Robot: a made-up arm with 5 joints.
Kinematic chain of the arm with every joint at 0, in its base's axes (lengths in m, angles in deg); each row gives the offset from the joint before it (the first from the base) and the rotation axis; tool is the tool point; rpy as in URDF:
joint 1: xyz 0 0 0.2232 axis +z
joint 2: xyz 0 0 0 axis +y
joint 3: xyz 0.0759 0 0.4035 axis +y
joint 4: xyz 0.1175 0 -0.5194 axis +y
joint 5: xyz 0.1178 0 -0.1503 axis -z
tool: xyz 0 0 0 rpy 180 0 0
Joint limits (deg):
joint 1: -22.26..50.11
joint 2: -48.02..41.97
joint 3: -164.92..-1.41
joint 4: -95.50..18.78
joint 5: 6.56..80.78
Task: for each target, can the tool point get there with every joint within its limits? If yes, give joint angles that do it. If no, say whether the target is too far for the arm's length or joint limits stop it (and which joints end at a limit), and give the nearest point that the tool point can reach.
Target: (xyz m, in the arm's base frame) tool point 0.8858 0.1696 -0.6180
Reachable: no: too far | nearest point 0.6517 0.1248 -0.1666 | short by 0.510 m
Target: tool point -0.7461 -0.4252 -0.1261
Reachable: no: joint limits stop it (at a limit: joint 1, joint 2, joint 3, joint 4) | nearest point 0.0079 -0.0033 -0.1765 | short by 0.866 m
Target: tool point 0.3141 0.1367 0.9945
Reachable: yes | joints 23.52 -9.79 -93.46 -86.83 34.02
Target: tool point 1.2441 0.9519 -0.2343
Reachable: no: too far | nearest point 0.7577 0.5797 0.1147 | short by 0.705 m
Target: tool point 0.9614 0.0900 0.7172
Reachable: yes | joints 5.35 33.11 -119.86 -0.20 42.24
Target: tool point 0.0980 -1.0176 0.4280
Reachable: no: joint limits stop it (at a limit: joint 1, joint 2, joint 3, joint 4) | nearest point -0.4327 -0.5177 0.7358 | short by 0.791 m
